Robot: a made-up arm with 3 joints. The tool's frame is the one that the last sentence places. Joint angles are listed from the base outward.
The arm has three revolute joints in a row. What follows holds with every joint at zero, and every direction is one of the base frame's. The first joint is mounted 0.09 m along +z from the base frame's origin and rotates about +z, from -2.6 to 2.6 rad. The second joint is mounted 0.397 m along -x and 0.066 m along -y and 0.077 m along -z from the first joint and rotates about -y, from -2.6 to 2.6 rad. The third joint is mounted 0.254 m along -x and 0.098 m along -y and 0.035 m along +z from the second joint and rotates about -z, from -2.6 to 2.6 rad. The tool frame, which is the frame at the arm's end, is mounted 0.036 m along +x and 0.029 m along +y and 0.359 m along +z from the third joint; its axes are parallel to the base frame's.
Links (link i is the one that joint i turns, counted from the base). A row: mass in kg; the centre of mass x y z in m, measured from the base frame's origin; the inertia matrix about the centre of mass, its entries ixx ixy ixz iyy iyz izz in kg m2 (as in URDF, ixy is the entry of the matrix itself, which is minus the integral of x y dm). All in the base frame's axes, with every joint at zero. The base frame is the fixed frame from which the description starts. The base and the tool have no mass.
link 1: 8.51; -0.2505 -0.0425 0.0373; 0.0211 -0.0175 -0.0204 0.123 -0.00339 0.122
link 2: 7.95; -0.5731 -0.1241 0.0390; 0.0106 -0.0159 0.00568 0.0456 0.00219 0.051
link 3: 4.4; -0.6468 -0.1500 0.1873; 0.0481 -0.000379 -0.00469 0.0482 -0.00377 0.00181
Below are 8 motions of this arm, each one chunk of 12 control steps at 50 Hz.
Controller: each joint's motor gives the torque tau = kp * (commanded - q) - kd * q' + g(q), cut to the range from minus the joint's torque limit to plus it. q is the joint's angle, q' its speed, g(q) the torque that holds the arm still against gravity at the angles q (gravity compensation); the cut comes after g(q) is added. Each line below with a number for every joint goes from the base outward.
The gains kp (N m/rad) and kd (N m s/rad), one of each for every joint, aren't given. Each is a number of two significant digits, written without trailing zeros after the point. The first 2 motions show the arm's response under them.
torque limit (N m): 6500 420 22
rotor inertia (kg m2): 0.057 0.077 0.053
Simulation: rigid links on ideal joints. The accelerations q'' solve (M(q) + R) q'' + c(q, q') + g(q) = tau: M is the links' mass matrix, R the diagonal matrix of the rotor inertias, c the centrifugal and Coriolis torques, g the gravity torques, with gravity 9.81 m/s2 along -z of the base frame. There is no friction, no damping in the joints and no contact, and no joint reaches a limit. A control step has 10 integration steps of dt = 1/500 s. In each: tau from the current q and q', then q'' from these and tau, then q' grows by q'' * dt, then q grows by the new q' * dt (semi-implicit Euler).
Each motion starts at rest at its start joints. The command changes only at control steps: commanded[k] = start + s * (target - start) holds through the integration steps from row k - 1 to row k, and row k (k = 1, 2, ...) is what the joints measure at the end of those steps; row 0 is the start. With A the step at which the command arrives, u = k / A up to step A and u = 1 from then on. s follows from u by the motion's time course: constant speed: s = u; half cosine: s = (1 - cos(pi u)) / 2; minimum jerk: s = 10 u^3 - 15 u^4 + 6 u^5; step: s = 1 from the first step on.
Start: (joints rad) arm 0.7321 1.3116 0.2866
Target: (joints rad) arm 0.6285 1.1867 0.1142
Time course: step
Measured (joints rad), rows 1 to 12:
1: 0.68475 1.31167 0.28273
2: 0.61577 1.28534 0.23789
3: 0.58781 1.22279 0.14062
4: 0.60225 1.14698 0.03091
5: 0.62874 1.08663 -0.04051
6: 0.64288 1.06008 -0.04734
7: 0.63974 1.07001 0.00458
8: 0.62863 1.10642 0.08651
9: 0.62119 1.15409 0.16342
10: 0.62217 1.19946 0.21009
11: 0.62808 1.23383 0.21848
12: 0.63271 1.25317 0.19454
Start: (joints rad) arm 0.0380 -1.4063 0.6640
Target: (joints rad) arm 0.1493 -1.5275 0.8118
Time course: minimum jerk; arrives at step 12
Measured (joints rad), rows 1 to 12:
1: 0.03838 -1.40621 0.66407
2: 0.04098 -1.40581 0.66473
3: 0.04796 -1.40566 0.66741
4: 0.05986 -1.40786 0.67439
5: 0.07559 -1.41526 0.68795
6: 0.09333 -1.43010 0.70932
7: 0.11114 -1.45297 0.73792
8: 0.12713 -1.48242 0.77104
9: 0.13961 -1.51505 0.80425
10: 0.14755 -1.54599 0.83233
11: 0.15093 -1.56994 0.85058
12: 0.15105 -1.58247 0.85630
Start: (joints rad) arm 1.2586 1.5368 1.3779
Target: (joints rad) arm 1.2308 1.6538 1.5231
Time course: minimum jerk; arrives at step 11
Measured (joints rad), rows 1 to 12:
1: 1.25850 1.53694 1.37810
2: 1.25777 1.53800 1.37968
3: 1.25567 1.54158 1.38488
4: 1.25189 1.54945 1.39605
5: 1.24688 1.56283 1.41449
6: 1.24153 1.58188 1.43988
7: 1.23679 1.60545 1.47013
8: 1.23328 1.63111 1.50163
9: 1.23129 1.65547 1.52991
10: 1.23077 1.67490 1.55061
11: 1.23121 1.68654 1.56079
12: 1.23177 1.68935 1.56015

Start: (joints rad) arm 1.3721 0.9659 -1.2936
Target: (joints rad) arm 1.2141 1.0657 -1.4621
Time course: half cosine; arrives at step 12
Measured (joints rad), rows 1 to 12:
1: 1.37099 0.96635 -1.29464
2: 1.36594 0.96849 -1.29939
3: 1.35450 0.97351 -1.31029
4: 1.33671 0.98180 -1.32765
5: 1.31483 0.99284 -1.34968
6: 1.29180 1.00579 -1.37377
7: 1.26988 1.01985 -1.39768
8: 1.25028 1.03430 -1.41993
9: 1.23368 1.04832 -1.43946
10: 1.22074 1.06083 -1.45518
11: 1.21237 1.07060 -1.46584
12: 1.20940 1.07646 -1.47036

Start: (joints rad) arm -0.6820 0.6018 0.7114
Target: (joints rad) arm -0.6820 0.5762 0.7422
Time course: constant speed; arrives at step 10
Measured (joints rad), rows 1 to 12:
1: -0.68200 0.60149 0.71184
2: -0.68200 0.60041 0.71333
3: -0.68200 0.59834 0.71611
4: -0.68199 0.59532 0.72006
5: -0.68200 0.59157 0.72479
6: -0.68200 0.58746 0.72974
7: -0.68200 0.58336 0.73442
8: -0.68200 0.57963 0.73845
9: -0.68200 0.57646 0.74171
10: -0.68200 0.57391 0.74426
11: -0.68200 0.57222 0.74592
12: -0.68201 0.57164 0.74640

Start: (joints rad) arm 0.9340 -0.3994 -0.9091
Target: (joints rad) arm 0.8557 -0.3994 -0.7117
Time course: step
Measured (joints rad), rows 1 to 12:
1: 0.89976 -0.40869 -0.89002
2: 0.84685 -0.41655 -0.83056
3: 0.82236 -0.40850 -0.73940
4: 0.83263 -0.38910 -0.64698
5: 0.85548 -0.37100 -0.58605
6: 0.86885 -0.36442 -0.57301
7: 0.86679 -0.37113 -0.60440
8: 0.85712 -0.38543 -0.66260
9: 0.85020 -0.39993 -0.72461
10: 0.85026 -0.41005 -0.77106
11: 0.85456 -0.41490 -0.79191
12: 0.85819 -0.41559 -0.78670

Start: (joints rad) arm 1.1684 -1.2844 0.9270
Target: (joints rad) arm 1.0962 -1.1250 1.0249
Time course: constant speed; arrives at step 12
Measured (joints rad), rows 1 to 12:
1: 1.16462 -1.28440 0.92905
2: 1.15729 -1.28127 0.93453
3: 1.15011 -1.27157 0.94301
4: 1.14419 -1.25496 0.95369
5: 1.13853 -1.23360 0.96566
6: 1.13241 -1.21023 0.97776
7: 1.12602 -1.18730 0.98878
8: 1.11972 -1.16671 0.99800
9: 1.11364 -1.14971 1.00536
10: 1.10768 -1.13668 1.01139
11: 1.10175 -1.12705 1.01692
12: 1.09585 -1.11953 1.02275

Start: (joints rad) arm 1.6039 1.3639 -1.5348
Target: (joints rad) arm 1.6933 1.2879 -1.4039
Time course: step
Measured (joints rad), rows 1 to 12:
1: 1.64689 1.33915 -1.48924
2: 1.70784 1.29665 -1.41893
3: 1.73068 1.26770 -1.37782
4: 1.71454 1.25890 -1.37109
5: 1.68853 1.25956 -1.37878
6: 1.67681 1.26071 -1.38309
7: 1.68238 1.26165 -1.38169
8: 1.69371 1.26592 -1.38254
9: 1.69975 1.27579 -1.39153
10: 1.69819 1.28934 -1.40661
11: 1.69361 1.30183 -1.42059
12: 1.69101 1.30918 -1.42736

